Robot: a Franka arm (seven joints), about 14 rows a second.
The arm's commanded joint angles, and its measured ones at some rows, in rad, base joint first. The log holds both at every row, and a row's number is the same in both.
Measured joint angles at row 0:
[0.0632, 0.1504, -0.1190, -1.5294, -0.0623, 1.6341, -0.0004]
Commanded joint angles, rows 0 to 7:
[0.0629, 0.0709, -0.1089, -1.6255, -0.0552, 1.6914, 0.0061]
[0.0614, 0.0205, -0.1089, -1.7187, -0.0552, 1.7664, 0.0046]
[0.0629, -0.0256, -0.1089, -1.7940, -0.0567, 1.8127, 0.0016]
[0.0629, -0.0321, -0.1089, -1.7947, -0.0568, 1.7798, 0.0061]
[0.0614, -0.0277, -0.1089, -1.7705, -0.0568, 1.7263, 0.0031]
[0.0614, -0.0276, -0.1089, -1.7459, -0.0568, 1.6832, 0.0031]
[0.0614, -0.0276, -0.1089, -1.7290, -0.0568, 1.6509, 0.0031]
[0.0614, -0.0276, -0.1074, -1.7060, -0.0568, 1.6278, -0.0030]
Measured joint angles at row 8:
[0.0655, -0.0051, -0.1156, -1.7306, -0.0616, 1.6794, -0.0001]
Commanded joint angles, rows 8 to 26:
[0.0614, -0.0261, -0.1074, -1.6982, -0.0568, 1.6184, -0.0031]
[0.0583, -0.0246, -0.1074, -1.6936, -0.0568, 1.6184, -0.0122]
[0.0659, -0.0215, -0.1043, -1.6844, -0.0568, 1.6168, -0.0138]
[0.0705, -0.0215, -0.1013, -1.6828, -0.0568, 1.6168, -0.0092]
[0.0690, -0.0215, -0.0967, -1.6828, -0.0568, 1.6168, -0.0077]
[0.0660, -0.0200, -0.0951, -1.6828, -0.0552, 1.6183, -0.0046]
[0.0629, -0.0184, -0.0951, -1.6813, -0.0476, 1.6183, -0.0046]
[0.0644, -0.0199, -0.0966, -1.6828, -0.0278, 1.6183, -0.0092]
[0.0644, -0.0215, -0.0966, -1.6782, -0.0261, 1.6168, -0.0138]
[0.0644, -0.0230, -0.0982, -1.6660, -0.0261, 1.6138, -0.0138]
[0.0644, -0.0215, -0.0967, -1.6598, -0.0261, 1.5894, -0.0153]
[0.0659, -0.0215, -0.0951, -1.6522, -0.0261, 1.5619, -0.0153]
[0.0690, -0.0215, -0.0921, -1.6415, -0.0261, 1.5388, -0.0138]
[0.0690, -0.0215, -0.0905, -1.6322, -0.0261, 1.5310, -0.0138]
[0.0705, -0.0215, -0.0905, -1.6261, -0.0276, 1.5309, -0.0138]
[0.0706, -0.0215, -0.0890, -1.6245, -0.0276, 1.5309, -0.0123]
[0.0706, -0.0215, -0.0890, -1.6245, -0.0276, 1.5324, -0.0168]
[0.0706, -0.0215, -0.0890, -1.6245, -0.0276, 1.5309, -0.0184]
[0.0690, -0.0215, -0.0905, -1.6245, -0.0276, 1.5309, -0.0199]
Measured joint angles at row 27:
[0.0710, -0.0228, -0.0908, -1.6410, -0.0426, 1.5515, -0.0026]
